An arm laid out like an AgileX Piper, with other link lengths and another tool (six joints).
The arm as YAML. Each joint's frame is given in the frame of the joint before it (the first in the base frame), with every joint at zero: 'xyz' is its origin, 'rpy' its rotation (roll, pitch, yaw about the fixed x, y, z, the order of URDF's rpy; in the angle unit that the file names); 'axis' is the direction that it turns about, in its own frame. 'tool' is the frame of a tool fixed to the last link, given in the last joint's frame.
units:
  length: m
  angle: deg
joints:
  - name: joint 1
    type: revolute
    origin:
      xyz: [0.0, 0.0, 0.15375]
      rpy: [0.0, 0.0, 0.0]
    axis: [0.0, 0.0, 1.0]
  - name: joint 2
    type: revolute
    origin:
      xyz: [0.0, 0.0, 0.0]
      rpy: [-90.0, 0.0, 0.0]
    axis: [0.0, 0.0, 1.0]
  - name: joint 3
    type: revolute
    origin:
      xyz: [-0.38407, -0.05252, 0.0]
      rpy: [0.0, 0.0, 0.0]
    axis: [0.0, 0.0, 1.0]
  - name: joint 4
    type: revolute
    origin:
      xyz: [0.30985, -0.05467, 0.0]
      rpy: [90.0, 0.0, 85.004]
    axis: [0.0, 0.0, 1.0]
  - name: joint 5
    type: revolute
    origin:
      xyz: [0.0, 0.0, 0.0]
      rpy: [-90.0, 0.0, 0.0]
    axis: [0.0, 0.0, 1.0]
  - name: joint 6
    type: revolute
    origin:
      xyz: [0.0, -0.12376, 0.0]
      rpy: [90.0, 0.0, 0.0]
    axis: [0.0, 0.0, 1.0]
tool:
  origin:
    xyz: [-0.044, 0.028, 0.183]
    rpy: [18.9, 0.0, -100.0]
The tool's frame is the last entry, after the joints.
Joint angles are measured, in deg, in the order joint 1, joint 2, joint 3, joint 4, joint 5, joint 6. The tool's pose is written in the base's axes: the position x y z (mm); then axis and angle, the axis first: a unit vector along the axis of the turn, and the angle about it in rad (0 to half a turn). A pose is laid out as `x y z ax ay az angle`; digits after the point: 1 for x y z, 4 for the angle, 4 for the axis.
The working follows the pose.
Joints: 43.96 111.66 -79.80 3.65 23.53 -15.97
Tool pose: 477.2 522.3 162.3 -0.9573 0.1714 -0.2326 2.2432
Where each joint sits with the arm in this pose, in the base's axes (m; each line is computed from the numbers above, not from the rounded line before):
joint 1: 0.0000 0.0000 0.1537
joint 2: 0.0000 0.0000 0.1537
joint 3: 0.1372 0.1323 0.4913
joint 4: 0.3474 0.3350 0.3742
joint 5: 0.3474 0.3350 0.3742
joint 6: 0.4020 0.3921 0.2789
the tool: 0.4772 0.5223 0.1623

